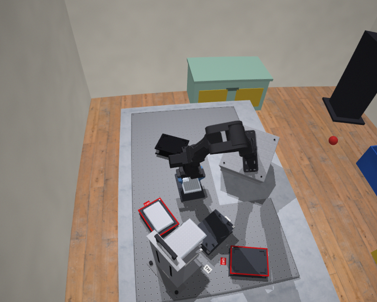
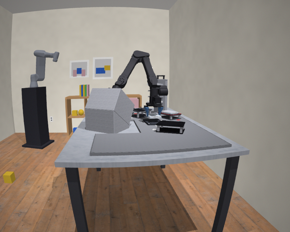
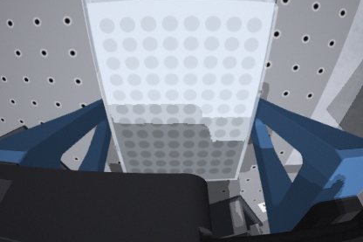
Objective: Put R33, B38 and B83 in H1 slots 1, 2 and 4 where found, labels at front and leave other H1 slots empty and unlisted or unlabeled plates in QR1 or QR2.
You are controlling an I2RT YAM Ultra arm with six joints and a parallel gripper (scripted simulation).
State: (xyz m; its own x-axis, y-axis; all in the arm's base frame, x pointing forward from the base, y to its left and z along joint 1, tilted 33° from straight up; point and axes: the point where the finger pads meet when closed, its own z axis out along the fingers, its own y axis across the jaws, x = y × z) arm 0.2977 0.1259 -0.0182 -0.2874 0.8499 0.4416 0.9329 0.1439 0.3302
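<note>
Now: the flat dark nest N6 50 mm below my hand. The rest, counted from my hand: quarantine nest QR1: 200 mm to the left, 130 mm ahead, 20 mm below; RG label: 190 mm behind, 170 mm to the left, 50 mm below; deck label N6: 100 mm to the right, 50 mm below, 30 mm ahead.
</note>
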